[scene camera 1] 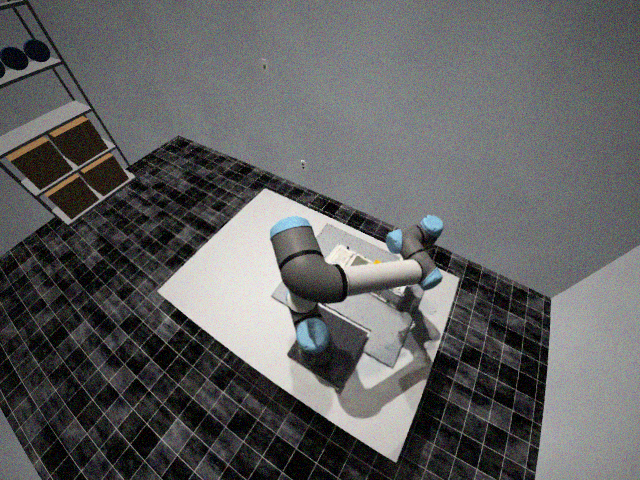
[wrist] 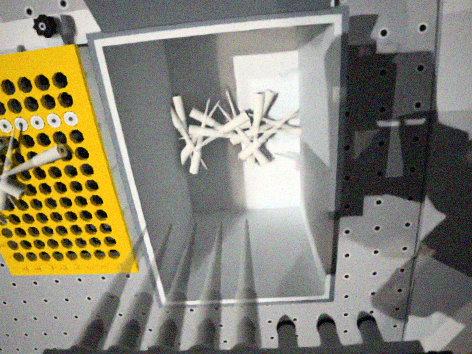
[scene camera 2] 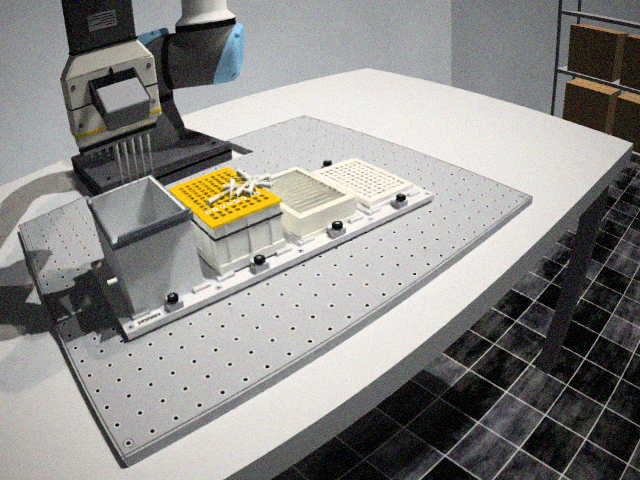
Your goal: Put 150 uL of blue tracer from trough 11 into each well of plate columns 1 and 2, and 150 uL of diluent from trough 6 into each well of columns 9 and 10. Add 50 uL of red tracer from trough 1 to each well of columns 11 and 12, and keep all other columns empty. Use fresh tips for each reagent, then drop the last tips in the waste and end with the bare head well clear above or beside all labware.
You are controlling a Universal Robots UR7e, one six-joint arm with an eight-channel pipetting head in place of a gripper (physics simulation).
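Observation:
My pipetting head (scene camera 2: 135,160) (wrist: 195,227) carries long tips on several channels; three channels at one end are bare. The tips hang upright at the waste bin (scene camera 2: 149,268) (wrist: 140,125); in the wrist view their ends overlap its near part and left rim. Used tips (wrist: 245,127) lie in a heap inside the bin. The yellow tip rack (scene camera 2: 180,190) (wrist: 60,60) has one row of seated tips (wrist: 37,121), with loose tips (scene camera 2: 237,188) (wrist: 35,162) lying across its top. The trough reservoir (scene camera 2: 320,210) and the well plate (scene camera 2: 361,178) stand beyond it; their liquids cannot be made out.
The labware stands in one line on a white rail (scene camera 2: 217,287) with black knobs (scene camera 2: 258,259) (wrist: 45,26), on a perforated board (scene camera 2: 310,294). The robot's dark base plate (scene camera 2: 206,149) lies behind the bin. In scene camera 1, the arm (scene camera 1: 382,276) passes over the labware.

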